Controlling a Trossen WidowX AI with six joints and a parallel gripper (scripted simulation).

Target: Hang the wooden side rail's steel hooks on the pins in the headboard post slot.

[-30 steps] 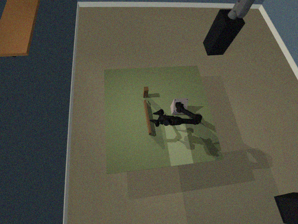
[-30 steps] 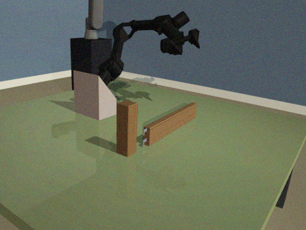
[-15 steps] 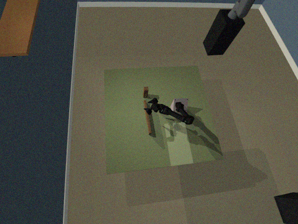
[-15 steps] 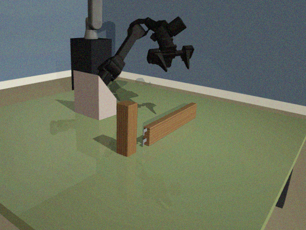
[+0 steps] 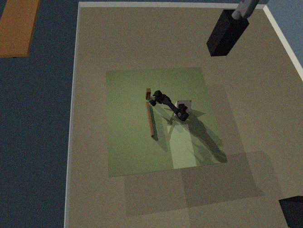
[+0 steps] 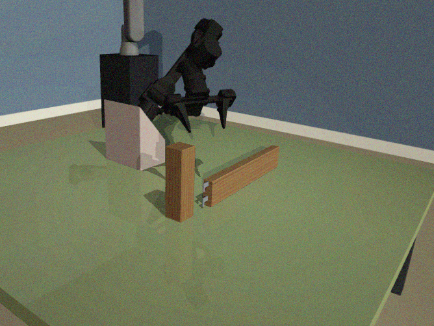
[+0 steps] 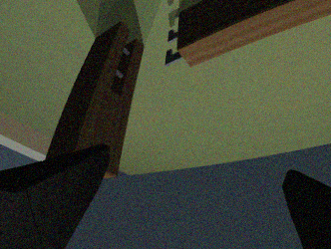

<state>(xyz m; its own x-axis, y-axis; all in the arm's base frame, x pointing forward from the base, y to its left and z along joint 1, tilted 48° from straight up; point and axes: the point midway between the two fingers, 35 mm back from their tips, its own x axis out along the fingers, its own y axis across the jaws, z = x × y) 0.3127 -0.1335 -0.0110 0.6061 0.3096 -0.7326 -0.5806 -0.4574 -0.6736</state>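
My gripper tip is 1 cm short of the wooden headboard post, 12 cm to the left of it and 11 cm above it.
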